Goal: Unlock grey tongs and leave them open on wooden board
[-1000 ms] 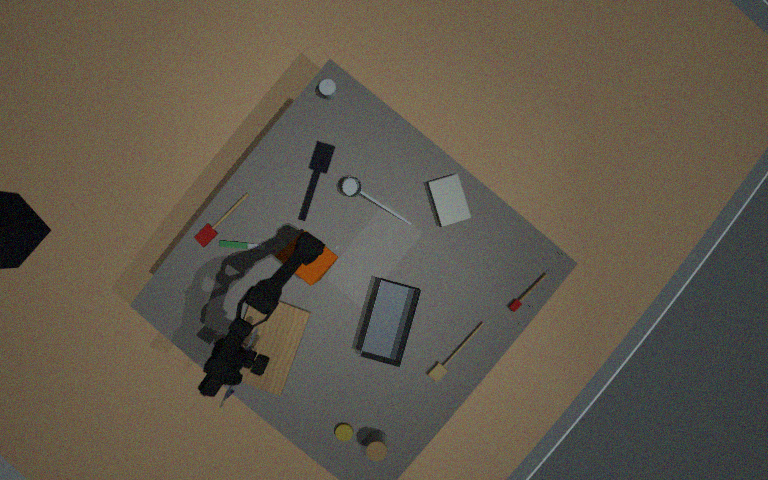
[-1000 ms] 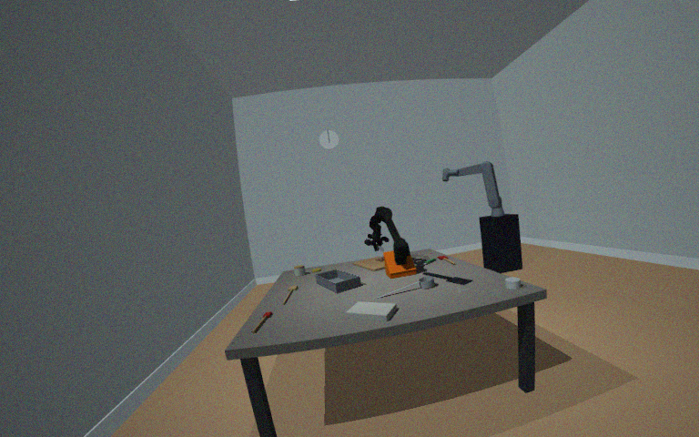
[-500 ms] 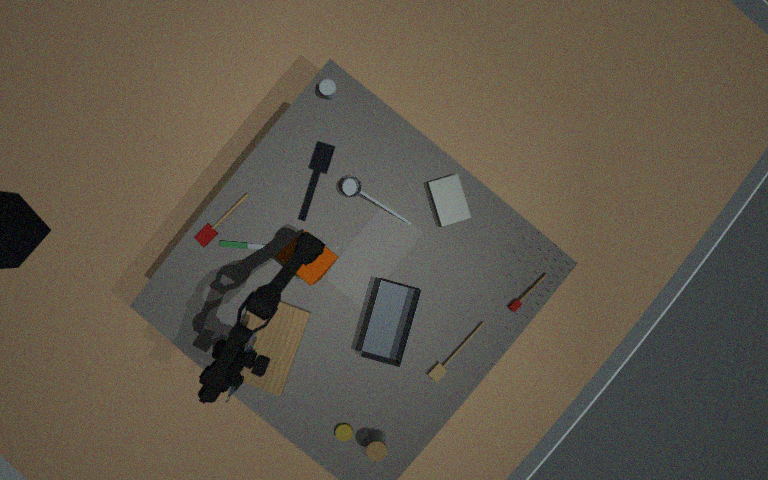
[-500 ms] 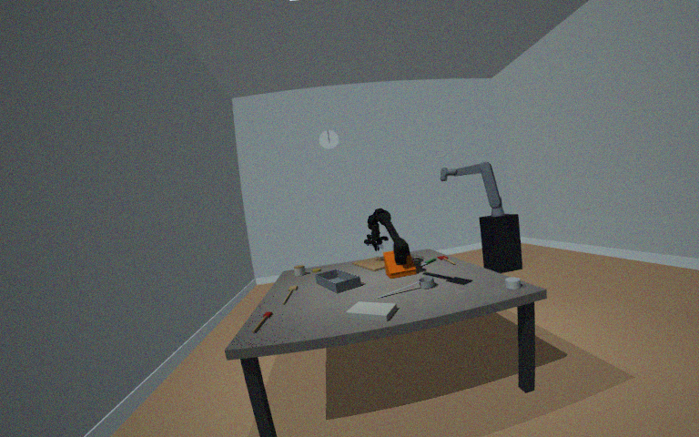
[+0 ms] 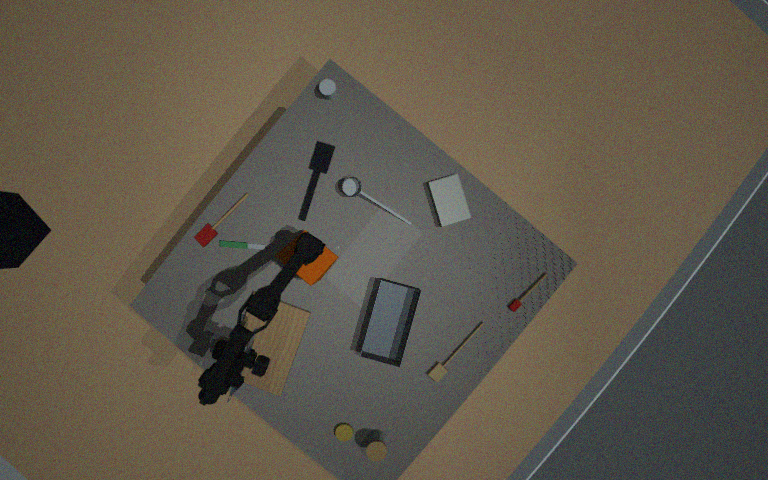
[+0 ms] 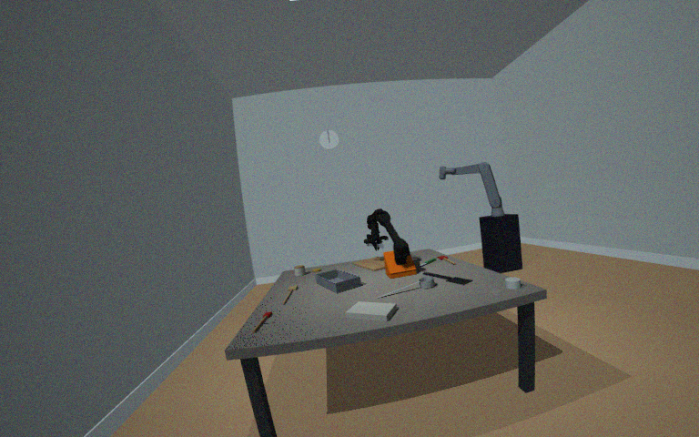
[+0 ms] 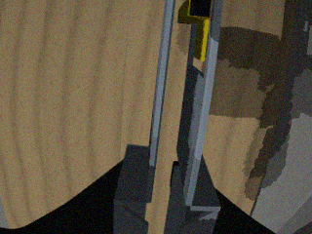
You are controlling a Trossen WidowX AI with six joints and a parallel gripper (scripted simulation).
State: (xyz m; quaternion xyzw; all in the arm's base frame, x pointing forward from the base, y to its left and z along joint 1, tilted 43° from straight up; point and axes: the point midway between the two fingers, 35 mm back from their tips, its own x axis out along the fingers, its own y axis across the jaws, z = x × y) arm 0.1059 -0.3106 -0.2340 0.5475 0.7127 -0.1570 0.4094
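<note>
The wooden board lies 100 mm below my gripper tip, 20 mm ahead of it and 10 mm to the left of it. Also, from my gripper tip: yellow lock piece (50 mm to the right, 40 mm above, 20 mm ahead); then green-handled tool (320 mm behind, 220 mm to the left, 100 mm below); then roasting tin (420 mm to the left, 300 mm ahead, 70 mm below).
</note>
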